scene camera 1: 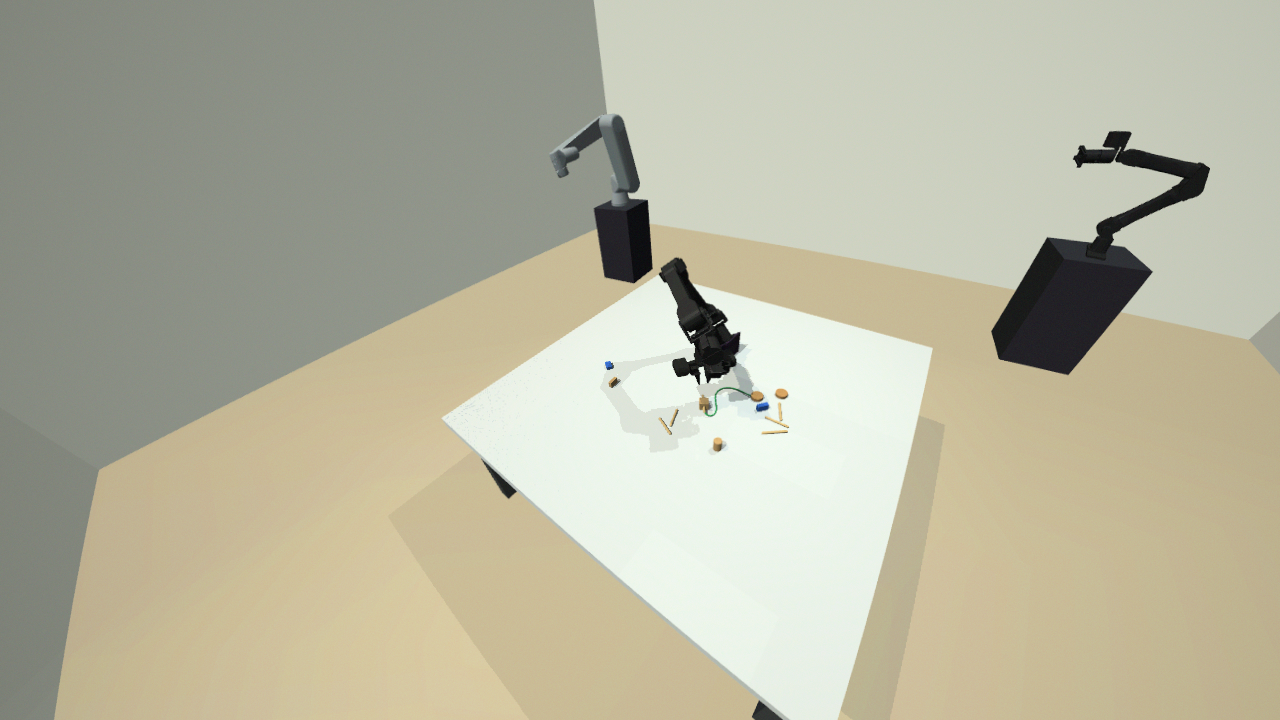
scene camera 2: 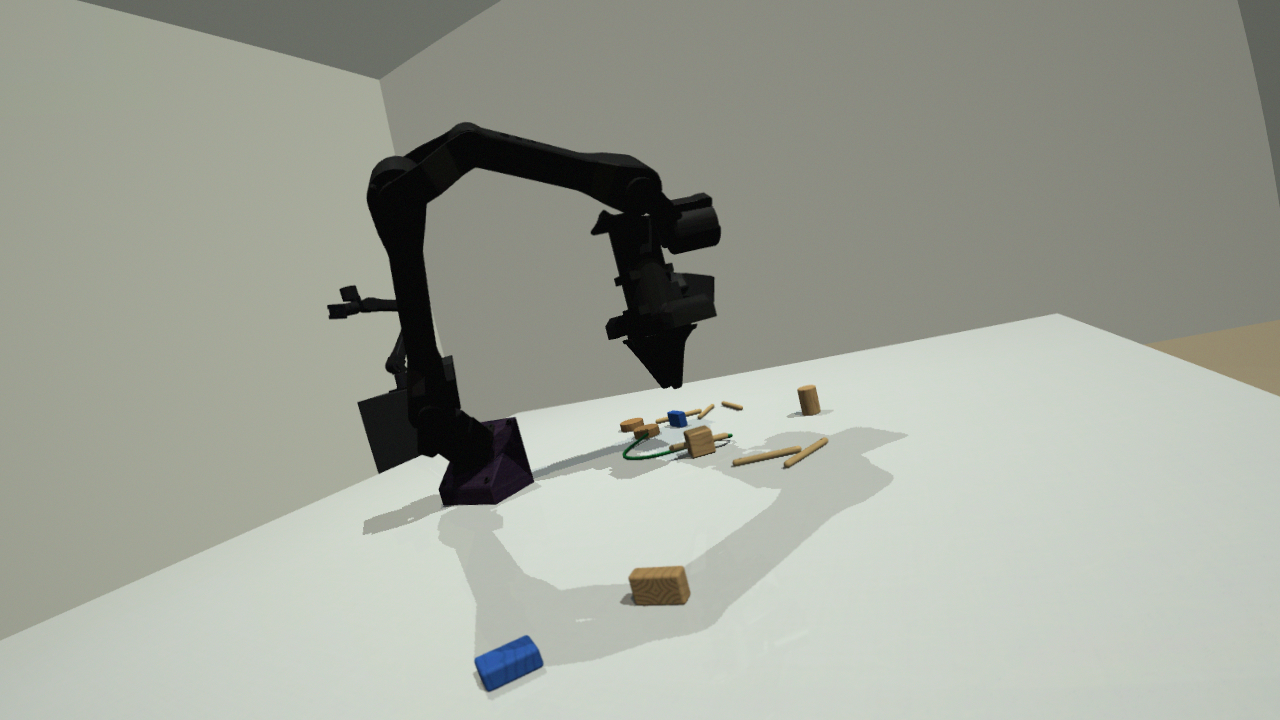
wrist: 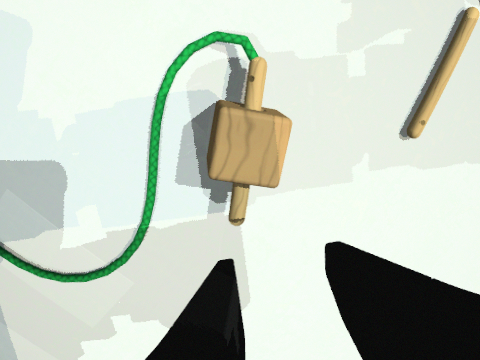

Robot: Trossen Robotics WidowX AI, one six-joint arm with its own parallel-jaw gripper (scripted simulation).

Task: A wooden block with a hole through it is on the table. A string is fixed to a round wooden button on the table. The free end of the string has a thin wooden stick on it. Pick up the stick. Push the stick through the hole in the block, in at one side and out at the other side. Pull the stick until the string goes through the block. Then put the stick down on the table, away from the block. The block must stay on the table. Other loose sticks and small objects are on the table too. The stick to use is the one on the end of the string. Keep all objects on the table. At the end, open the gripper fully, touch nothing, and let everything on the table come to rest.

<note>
In view: the gripper (scene camera 2: pixel 672 388), a wooden block (scene camera 2: pixel 700 439) and a wooden block (scene camera 2: pixel 652 586).
The gripper also shows in scene camera 1 (scene camera 1: pixel 703 383) and in the wrist view (wrist: pixel 280 265).
</note>
